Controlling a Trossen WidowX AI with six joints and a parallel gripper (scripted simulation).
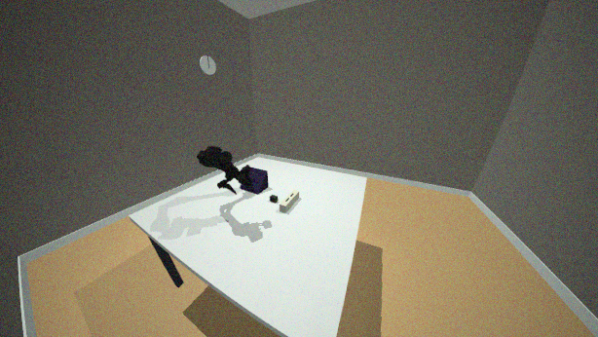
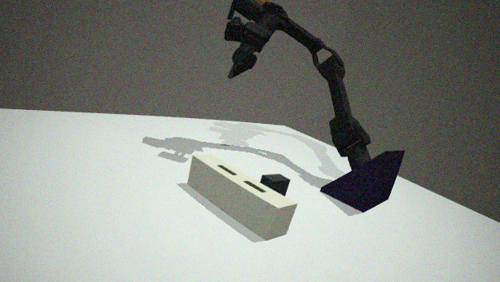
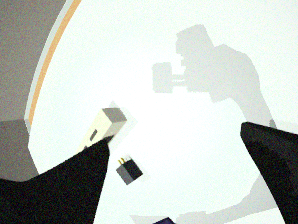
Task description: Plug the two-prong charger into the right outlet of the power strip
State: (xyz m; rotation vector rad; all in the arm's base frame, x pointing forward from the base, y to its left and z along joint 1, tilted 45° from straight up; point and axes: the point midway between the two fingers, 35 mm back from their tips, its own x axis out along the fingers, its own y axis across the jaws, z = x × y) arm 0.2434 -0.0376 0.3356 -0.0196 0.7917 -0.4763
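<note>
The two-prong charger is 10 mm ahead of my gripper tip, 230 mm to the left of it and 190 mm below it.
</note>
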